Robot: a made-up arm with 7 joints. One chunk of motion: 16 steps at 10 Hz.
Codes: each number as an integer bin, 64 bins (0 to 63) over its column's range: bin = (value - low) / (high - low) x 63, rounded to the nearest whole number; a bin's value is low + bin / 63 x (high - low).
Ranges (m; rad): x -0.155..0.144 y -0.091..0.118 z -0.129..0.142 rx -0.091..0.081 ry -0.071..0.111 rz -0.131..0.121
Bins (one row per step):
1: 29 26 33 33 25 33
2: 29 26 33 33 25 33
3: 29 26 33 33 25 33
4: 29 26 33 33 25 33
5: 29 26 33 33 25 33
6: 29 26 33 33 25 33
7: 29 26 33 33 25 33
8: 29 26 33 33 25 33
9: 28 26 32 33 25 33
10: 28 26 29 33 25 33
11: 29 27 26 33 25 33
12: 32 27 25 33 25 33
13: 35 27 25 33 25 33
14: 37 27 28 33 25 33
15: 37 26 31 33 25 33
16: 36 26 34 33 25 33
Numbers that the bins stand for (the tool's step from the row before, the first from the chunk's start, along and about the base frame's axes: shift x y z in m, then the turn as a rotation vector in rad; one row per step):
1: -0.01737 -0.00475 0.01295 -0.00090 0.00122 0.00100
2: -0.01737 -0.00475 0.01295 -0.00090 0.00122 0.00100
3: -0.01737 -0.00475 0.01295 -0.00090 0.00122 0.00100
4: -0.01737 -0.00475 0.01295 -0.00090 0.00122 0.00100
5: -0.01737 -0.00475 0.01295 -0.00090 0.00122 0.00100
6: -0.01737 -0.00475 0.01295 -0.00090 0.00122 0.00100
7: -0.01737 -0.00475 0.01295 -0.00090 0.00122 0.00100
8: -0.01737 -0.00475 0.01295 -0.00090 0.00122 0.00100
9: -0.02211 -0.00475 0.00865 -0.00090 0.00122 0.00100
10: -0.02211 -0.00475 -0.00425 -0.00090 0.00122 0.00100
11: -0.01737 -0.00143 -0.01716 -0.00090 0.00122 0.00100
12: -0.00313 -0.00143 -0.02146 -0.00090 0.00122 0.00100
13: 0.01111 -0.00143 -0.02146 -0.00090 0.00122 0.00100
14: 0.02060 -0.00143 -0.00856 -0.00090 0.00122 0.00100
15: 0.02060 -0.00475 0.00435 -0.00090 0.00122 0.00100
16: 0.01586 -0.00475 0.01725 -0.00090 0.00122 0.00100

